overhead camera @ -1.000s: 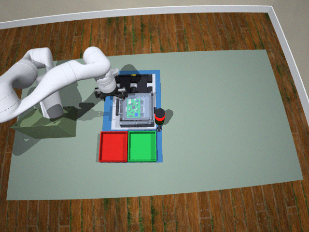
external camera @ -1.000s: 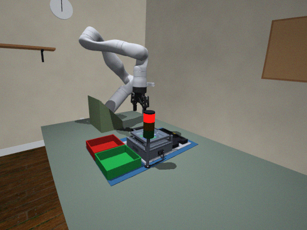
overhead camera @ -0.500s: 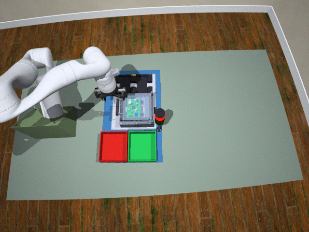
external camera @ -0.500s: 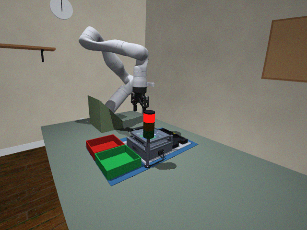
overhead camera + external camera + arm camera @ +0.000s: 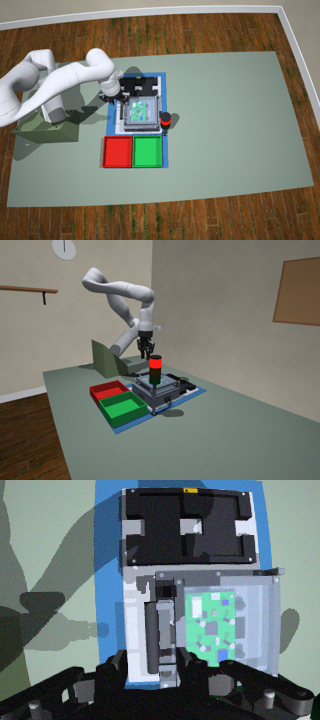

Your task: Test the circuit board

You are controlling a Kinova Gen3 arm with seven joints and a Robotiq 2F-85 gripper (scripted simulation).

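Now: hand 20 mm short of the black latch hook, 60 mm to the right of it and 100 mm above it. Also, from my hand: nest (90 mm ahead, 10 mm to the left, 120 mm below); green circuit board (80 mm ahead, 120 mm below); clear lid (90 mm ahead, 100 mm below).
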